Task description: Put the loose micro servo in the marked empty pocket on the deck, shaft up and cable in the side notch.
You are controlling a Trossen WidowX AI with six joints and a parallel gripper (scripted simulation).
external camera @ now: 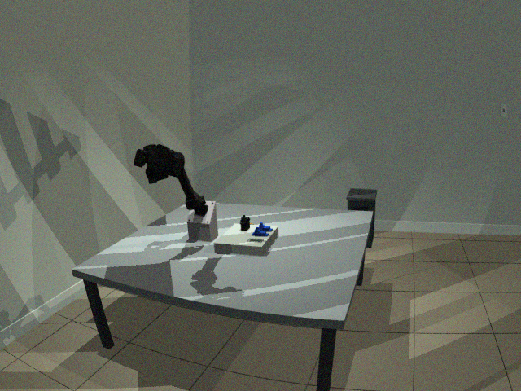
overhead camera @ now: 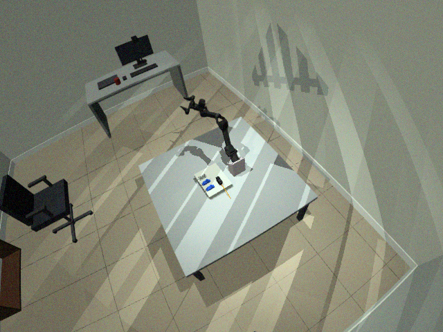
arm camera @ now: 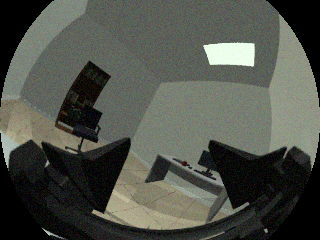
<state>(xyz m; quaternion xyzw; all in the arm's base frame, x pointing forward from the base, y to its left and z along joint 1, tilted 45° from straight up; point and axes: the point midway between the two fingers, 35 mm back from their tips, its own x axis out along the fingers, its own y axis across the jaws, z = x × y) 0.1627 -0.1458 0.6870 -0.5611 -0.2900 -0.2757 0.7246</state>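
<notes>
My gripper tip is 600 mm to the right of the white deck and 520 mm above it.
</notes>
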